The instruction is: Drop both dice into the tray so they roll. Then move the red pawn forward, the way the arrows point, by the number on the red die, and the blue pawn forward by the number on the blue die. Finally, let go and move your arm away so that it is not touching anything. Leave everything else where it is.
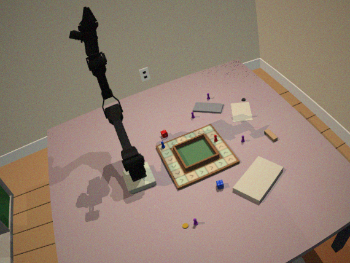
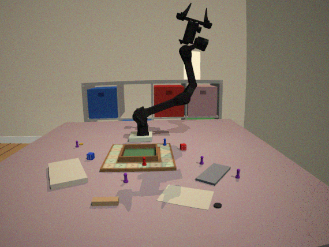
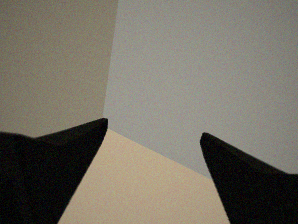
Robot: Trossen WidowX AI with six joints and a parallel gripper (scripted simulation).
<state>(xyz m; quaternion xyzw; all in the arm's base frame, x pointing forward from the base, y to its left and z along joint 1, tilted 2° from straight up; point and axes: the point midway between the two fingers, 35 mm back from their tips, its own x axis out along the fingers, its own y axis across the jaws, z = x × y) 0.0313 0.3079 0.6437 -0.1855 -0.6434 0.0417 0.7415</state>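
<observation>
Now: the red die 15 cm ahead of my gripper tip, 11 cm to the right of it and 70 cm below it. The rest, counted from my gripper tip: blue pawn 12 cm ahead, 19 cm to the right, 68 cm below; green tray 23 cm ahead, 31 cm to the right, 70 cm below; red pawn 34 cm ahead, 29 cm to the right, 68 cm below.
</observation>
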